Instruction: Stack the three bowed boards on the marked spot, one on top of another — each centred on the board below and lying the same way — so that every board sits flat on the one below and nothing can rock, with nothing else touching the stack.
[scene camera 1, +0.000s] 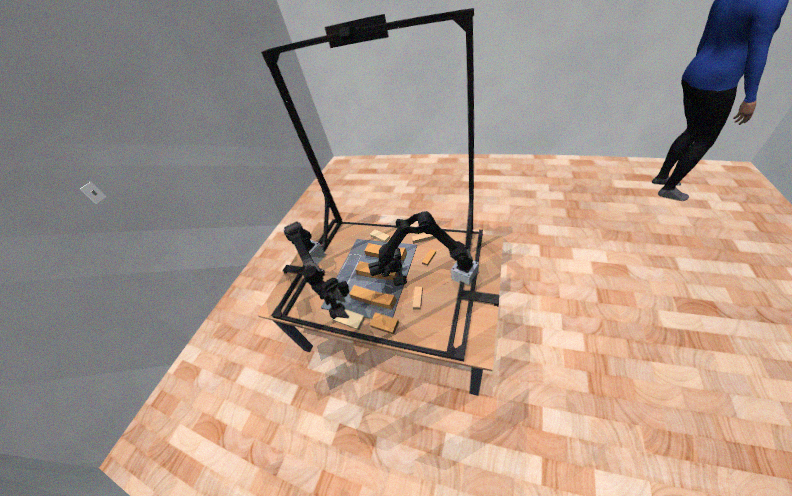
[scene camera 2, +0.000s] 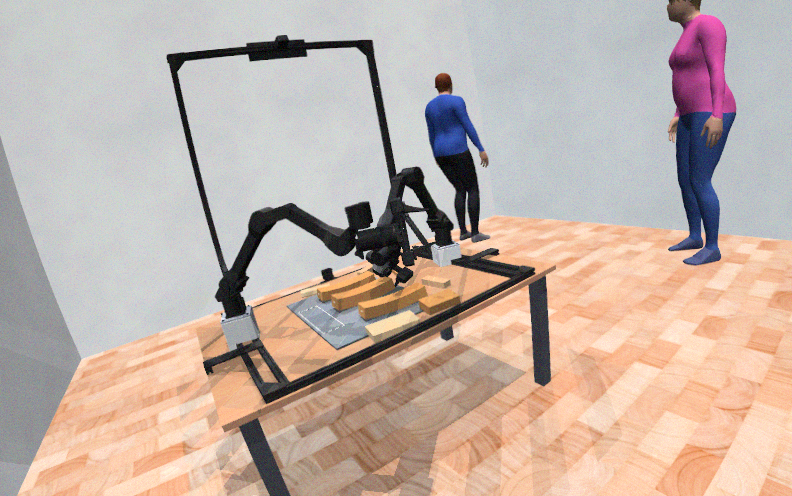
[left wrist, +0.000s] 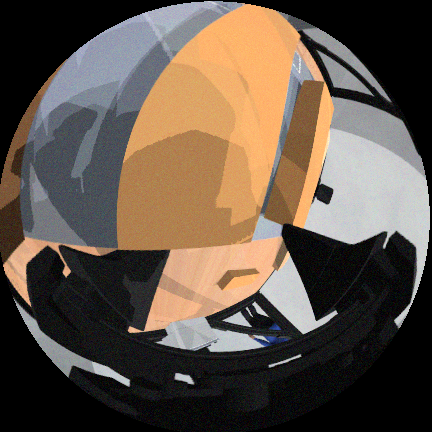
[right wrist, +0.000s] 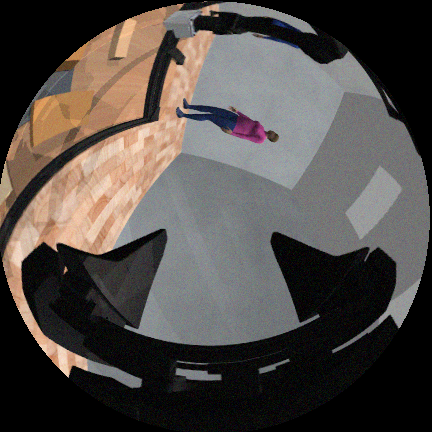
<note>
The left gripper (left wrist: 228, 231) is open and touches a grey mat (scene camera 2: 340, 328). The right gripper (scene camera 2: 432, 225) is open, with nothing in its grasp.
The right gripper also shows in scene camera 1 (scene camera 1: 346, 310) and in the right wrist view (right wrist: 220, 236). The grey mat is seen too in scene camera 1 (scene camera 1: 347, 273) and in the left wrist view (left wrist: 70, 170).
</note>
